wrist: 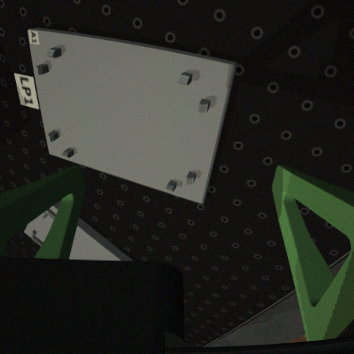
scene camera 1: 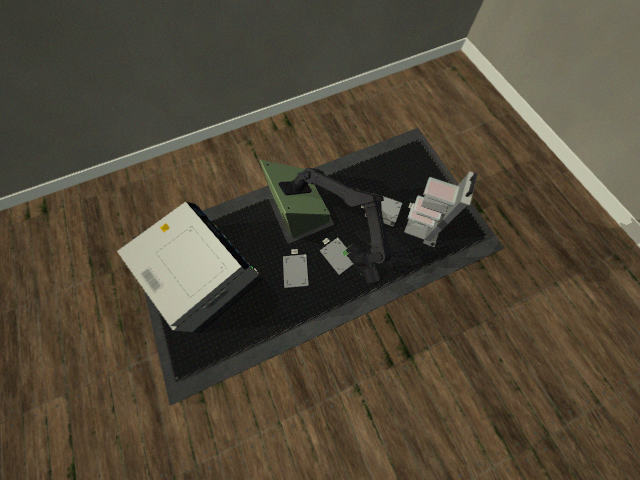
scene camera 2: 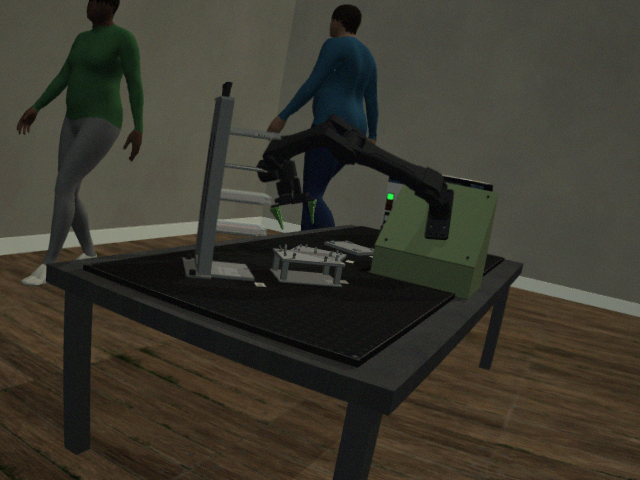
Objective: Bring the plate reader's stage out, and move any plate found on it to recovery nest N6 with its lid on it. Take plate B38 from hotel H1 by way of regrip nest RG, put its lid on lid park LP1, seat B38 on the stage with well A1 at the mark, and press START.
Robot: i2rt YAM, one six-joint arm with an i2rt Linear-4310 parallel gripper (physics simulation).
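Pixels of known places: gripper, between the fingertips: (wrist: pixel 177 175) (scene camera 1: pixel 352 260) (scene camera 2: pixel 297 226); arm's base, origin of its link: (scene camera 1: pixel 295 188) (scene camera 2: pixel 439 214).
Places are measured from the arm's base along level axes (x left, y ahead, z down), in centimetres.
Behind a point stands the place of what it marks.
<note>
My gripper (scene camera 1: pixel 353 264) @(x 5.0, y 42.7, z 11.6 cm) (scene camera 2: pixel 297 225) @(x 5.0, y 42.7, z 11.6 cm) (wrist: pixel 177 175) @(x 5.0, y 42.7, z 11.6 cm) is open and empty, high above the table near lid park LP1 (scene camera 1: pixel 335 256) @(x 0.8, y 35.0, z 18.8 cm) (wrist: pixel 130 110) @(x 3.5, y 36.5, z 18.8 cm). LP1 is a flat grey plate with small pegs; its A1 corner is at the upper left in the wrist view. Hotel H1 (scene camera 1: pixel 450 217) @(x 45.8, y 53.9, z -9.3 cm) (scene camera 2: pixel 209 206) @(x 57.8, y 46.5, z 3.0 cm) is a grey upright with shelves. Plates with pinkish tops (scene camera 1: pixel 442 190) @(x 47.0, y 43.6, z -16.0 cm) sit in it; which is B38 cannot be read. The raised pegged nest (scene camera 1: pixel 392 211) @(x 38.4, y 32.1, z 13.8 cm) (scene camera 2: pixel 306 256) @(x 37.3, y 27.9, z 13.8 cm) stands beside the hotel. The plate reader (scene camera 1: pixel 186 263) @(x -56.7, y 11.9, z -11.2 cm) is the large white box at the left; no extended stage shows.
Another flat grey nest (scene camera 1: pixel 295 271) @(x -20.5, y 30.6, z 18.6 cm) (wrist: pixel 95 245) @(x -16.2, y 33.2, z 18.6 cm) lies between LP1 and the reader; its label is unreadable. The green arm pedestal (scene camera 1: pixel 306 206) @(x -0.5, y 10.9, z 0.9 cm) (scene camera 2: pixel 434 242) @(x 8.1, y -0.6, z 7.7 cm) stands at the table's back edge. A green light (scene camera 2: pixel 390 196) @(x -36.5, y 22.8, z -0.2 cm) shows beside the pedestal. Two people stand beyond the table.
</note>
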